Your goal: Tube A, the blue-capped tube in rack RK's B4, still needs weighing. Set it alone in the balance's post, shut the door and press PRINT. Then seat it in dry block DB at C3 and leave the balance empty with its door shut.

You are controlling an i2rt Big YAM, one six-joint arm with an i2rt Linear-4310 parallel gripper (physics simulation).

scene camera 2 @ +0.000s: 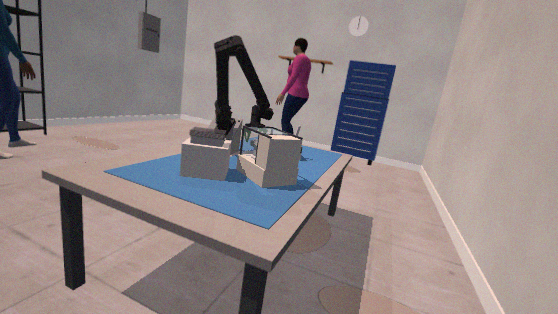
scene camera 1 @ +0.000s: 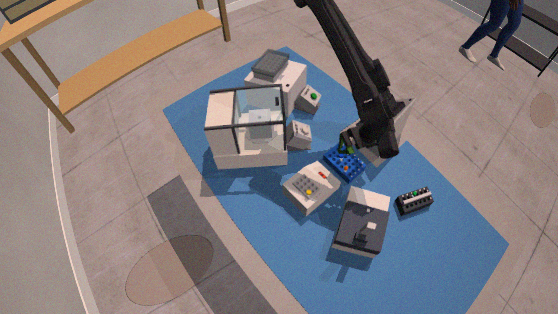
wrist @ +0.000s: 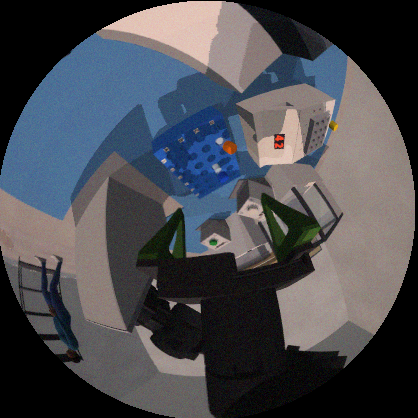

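Pixels of known places: gripper, fingertip midpoint: [scene camera 2: 253,141] [scene camera 1: 349,148] [wrist: 221,203]; arm's base at its link origin: [scene camera 2: 225,126] [wrist: 122,289].
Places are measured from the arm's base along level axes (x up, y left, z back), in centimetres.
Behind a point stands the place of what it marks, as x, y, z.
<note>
The blue rack [scene camera 1: 351,176] @[-11.3, 4.4, -23.4] [wrist: 172,134] @[-12.3, 5.1, -19.1] stands on the mat. In the wrist view, a blue-capped tube [wrist: 222,176] @[-8.9, -2.1, -21.2] shows at the rack's side nearest the fingers, beyond their tips; its exact hole cannot be read. An orange-capped tube [scene camera 1: 345,168] @[-8.9, 1.6, -24.0] [wrist: 230,147] @[-8.9, 1.8, -23.6] is also in the rack. My gripper [scene camera 1: 346,151] @[-5.2, -1.3, -19.5] [wrist: 221,203] @[-5.2, -1.3, -19.5] is open and empty, with green fingers spread wide over that side of the rack. The balance [scene camera 1: 220,110] @[6.1, -33.1, -44.9] [scene camera 2: 282,160] @[-2.8, -36.8, -47.6] has clear panels; its door state is unclear. The dry block [scene camera 1: 326,186] @[-8.0, 2.1, -33.6] [wrist: 267,130] @[-10.1, 0.2, -29.7] reads 42 and bears a yellow cap [scene camera 1: 309,192] @[-5.5, 0.7, -39.7] [wrist: 334,126] @[-5.5, 0.8, -39.3].
A green-button box [scene camera 1: 309,102] @[-8.4, -26.4, -12.6] [wrist: 215,242] @[-7.2, -27.1, -10.1] and knob box [scene camera 1: 300,135] @[-7.1, -16.7, -26.7] [wrist: 251,206] @[-8.1, -16.4, -23.8] stand between balance and rack. A tilted pale panel [scene camera 1: 402,117] @[1.7, 5.7, 0.5] [wrist: 92,250] @[-5.0, 5.8, -3.5] rises beside the gripper. A dark-topped machine [scene camera 1: 352,217] @[-6.2, 15.1, -36.0] and black rack [scene camera 1: 415,201] @[-10.7, 27.1, -14.2] stand farther along the mat [scene camera 1: 440,240] @[-14.3, 43.7, -16.5].
</note>
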